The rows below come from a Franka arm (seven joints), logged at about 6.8 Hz.
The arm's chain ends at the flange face. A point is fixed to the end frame.
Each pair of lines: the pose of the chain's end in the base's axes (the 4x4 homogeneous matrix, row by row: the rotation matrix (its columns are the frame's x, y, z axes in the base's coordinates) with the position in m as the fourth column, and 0 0 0 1 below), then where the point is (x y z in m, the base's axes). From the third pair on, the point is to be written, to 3 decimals.
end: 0.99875, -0.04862, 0.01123, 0.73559; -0.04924, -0.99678, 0.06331, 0.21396; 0.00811, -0.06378, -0.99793, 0.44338; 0, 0, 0, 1
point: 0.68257 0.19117 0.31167
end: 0.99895, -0.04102, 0.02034, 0.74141; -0.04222, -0.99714, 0.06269, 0.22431; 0.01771, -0.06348, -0.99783, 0.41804; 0, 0, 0, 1
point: 0.68982 0.20105 0.28584
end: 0.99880, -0.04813, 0.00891, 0.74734; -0.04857, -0.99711, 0.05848, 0.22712; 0.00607, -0.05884, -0.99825, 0.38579; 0, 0, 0, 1
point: 0.694 0.204 0.254
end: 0.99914, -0.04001, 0.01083, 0.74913; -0.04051, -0.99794, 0.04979, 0.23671; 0.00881, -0.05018, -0.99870, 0.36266; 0, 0, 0, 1
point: 0.696 0.212 0.231
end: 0.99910, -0.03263, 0.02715, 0.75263; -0.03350, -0.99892, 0.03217, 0.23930; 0.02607, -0.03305, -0.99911, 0.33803; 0, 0, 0, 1
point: 0.702 0.212 0.206
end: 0.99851, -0.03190, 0.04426, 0.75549; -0.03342, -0.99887, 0.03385, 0.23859; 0.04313, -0.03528, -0.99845, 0.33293; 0, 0, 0, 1
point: 0.707 0.211 0.200
